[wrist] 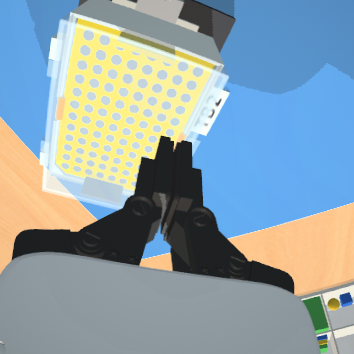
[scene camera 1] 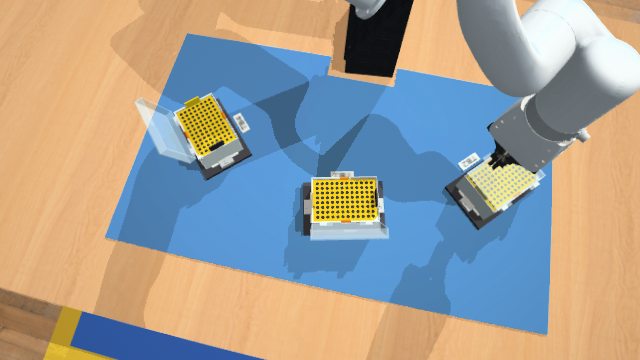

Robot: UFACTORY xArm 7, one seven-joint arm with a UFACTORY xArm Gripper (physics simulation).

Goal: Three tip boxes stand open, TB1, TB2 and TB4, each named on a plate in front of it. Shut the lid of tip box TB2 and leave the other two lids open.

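Frame: origin at the arm's base, x ahead, y left, z up, level; millimetres.
Seen in the pictures: gripper, fingertip midpoint: [wrist: 168, 158] [scene camera 1: 495, 162].
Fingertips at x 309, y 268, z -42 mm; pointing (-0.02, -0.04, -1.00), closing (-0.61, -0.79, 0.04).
Pixels of each thing's top centre, then the offset from my fingertips to it. Level surfaces: height alone.
- Tip box TB2 at its top centre: [wrist: 135, 148] [scene camera 1: 502, 169] dy +21, dx +2, dz -18 mm
- Tip box TB1 at its top centre: [scene camera 1: 345, 196] dy -251, dx +112, dz -21 mm
- Tip box TB4 at its top centre: [scene camera 1: 203, 121] dy -546, dx +19, dz -21 mm
- blue mat at its surface level: dz -95 mm
- wooden table at its surface level: dz -98 mm
Tip box TB2 [scene camera 1: 475, 196] [wrist: 150, 31] stands at the right of the mat, behind its name plate [scene camera 1: 469, 161] [wrist: 213, 112]. Its clear lid [scene camera 1: 541, 175] [wrist: 102, 191] lies over the yellow tip rack; I cannot tell whether it is fully seated. My gripper [scene camera 1: 501, 160] [wrist: 168, 158] is shut and empty, its tips over TB2's edge on the name plate side; contact cannot be told. Tip box TB1 [scene camera 1: 345, 200] stands in the middle, its lid [scene camera 1: 348, 231] open. Tip box TB4 [scene camera 1: 206, 125] stands at the left, its lid [scene camera 1: 162, 134] open.
The boxes stand on a blue mat [scene camera 1: 240, 240] on a wooden table [scene camera 1: 225, 295]. A black block [scene camera 1: 375, 45] stands at the mat's back edge. A divided tray [wrist: 345, 320] with small coloured pieces shows at the lower right of the wrist view.
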